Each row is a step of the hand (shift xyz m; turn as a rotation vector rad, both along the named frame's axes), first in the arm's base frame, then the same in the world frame.
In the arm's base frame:
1: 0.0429 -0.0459 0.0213 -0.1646 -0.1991 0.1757
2: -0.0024 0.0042 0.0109 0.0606 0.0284 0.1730
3: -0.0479 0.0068 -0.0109 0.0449 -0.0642 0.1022
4: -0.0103 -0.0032 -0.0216 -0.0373 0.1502 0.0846
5: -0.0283 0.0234 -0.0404 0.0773 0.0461 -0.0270
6: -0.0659 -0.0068 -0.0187 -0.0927 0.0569 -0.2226
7: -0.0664 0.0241 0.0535 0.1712 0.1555 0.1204
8: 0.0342 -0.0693 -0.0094 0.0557 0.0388 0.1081
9: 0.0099 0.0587 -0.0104 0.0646 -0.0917 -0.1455
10: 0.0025 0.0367 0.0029 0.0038 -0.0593 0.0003
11: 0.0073 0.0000 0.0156 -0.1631 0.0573 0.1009
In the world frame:
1: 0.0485 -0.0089 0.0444 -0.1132 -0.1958 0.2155
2: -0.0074 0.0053 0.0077 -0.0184 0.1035 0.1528
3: -0.0396 -0.0223 -0.0197 0.0310 0.0004 0.1250
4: -0.0002 -0.0141 -0.0196 -0.1230 0.1261 0.0087
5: -0.0203 -0.0072 -0.0502 0.0547 0.0695 -0.0318
6: -0.0465 -0.0448 -0.0238 -0.0282 -0.0653 -0.2373
7: -0.0840 0.0004 0.0283 0.0387 0.2483 0.0696
8: 0.0612 -0.0410 0.0252 -0.0053 0.0909 0.0895
9: -0.0130 0.0496 -0.0321 0.1416 -0.0821 -0.0835
10: -0.0143 0.0318 -0.0121 0.0281 -0.0458 0.0253
11: 0.0010 0.0082 0.0151 -0.1953 -0.0092 0.0429

